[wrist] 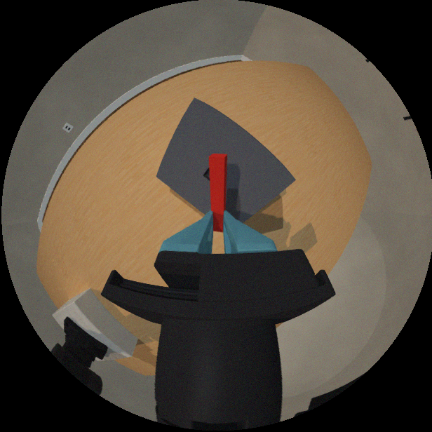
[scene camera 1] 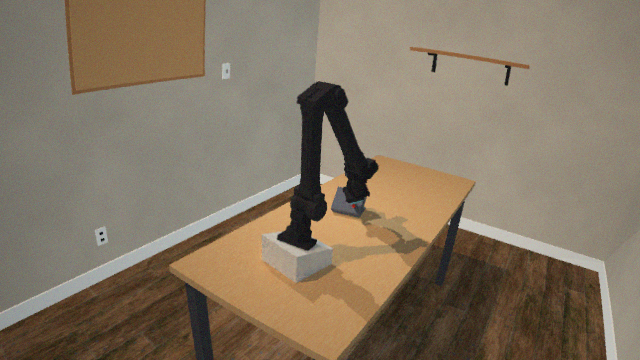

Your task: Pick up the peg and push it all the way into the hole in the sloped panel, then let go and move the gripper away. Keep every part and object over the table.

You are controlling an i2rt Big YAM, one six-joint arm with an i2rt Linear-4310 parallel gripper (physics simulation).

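Places are measured from the arm's base along level axes (x left, y back, z up), in metres.
Pixels of known places: gripper, fingertip midpoint: (scene camera 1: pixel 352 203); arm's base, origin of the base link: (scene camera 1: pixel 296 241).
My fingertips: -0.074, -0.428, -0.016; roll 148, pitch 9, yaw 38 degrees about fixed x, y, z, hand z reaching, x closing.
Observation:
For each thing: its top centre in the pictures, then the offset to it from my fingertips, as dx, dy, dz. Level surfaces: height alone.
- red peg, middle of its top: (scene camera 1: pixel 351 192) +0.012, -0.012, +0.043
- dark grey sloped panel, middle of its top: (scene camera 1: pixel 350 190) +0.030, -0.056, +0.032
- wooden table, its level: dz -0.069
The red peg (wrist: pixel 218 185) (scene camera 1: pixel 354 206) is held between the teal fingertips of my gripper (wrist: pixel 217 214). In the wrist view it points away from the gripper and lies across the view of the dark grey sloped panel (wrist: pixel 185 135) (scene camera 1: pixel 344 204). The peg's shadow falls on the panel to the right of the peg. A part of the dark hole (wrist: pixel 206 173) shows just left of the peg; the rest is hidden behind the peg. The peg appears to be outside the hole. In the scene view the gripper is at the panel's upper right side, and its fingers are mostly hidden.
The wooden table (scene camera 1: pixel 240 250) (wrist: pixel 110 190) bears the panel and a pale base block (scene camera 1: pixel 280 257) (wrist: pixel 95 320), on which the arm stands. The table's long right edge runs past the arm's shadows. A shelf (scene camera 1: pixel 470 57) and a cork board (scene camera 1: pixel 135 45) are on the walls.

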